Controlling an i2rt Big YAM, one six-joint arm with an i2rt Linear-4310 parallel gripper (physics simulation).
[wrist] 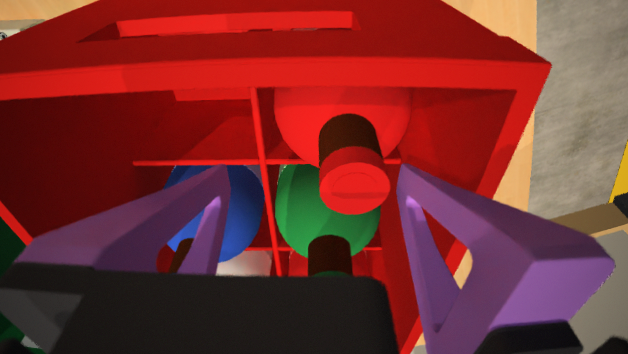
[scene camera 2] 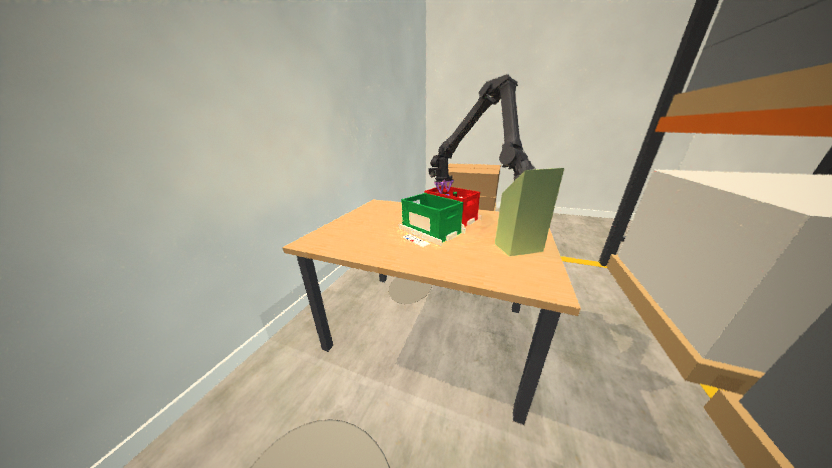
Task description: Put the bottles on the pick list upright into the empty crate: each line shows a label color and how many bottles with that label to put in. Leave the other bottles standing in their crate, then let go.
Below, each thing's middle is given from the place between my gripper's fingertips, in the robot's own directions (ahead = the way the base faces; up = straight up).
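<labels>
Blue bottle (wrist: 247,198): 10 cm to the left of my hand, 5 cm behind it, 6 cm below it. White bottle (wrist: 248,262): 13 cm to the left of my hand, 13 cm behind it, 6 cm below it. Of the things named here, measured to their middles, the blue bottle is the nearest to my hand.
</labels>
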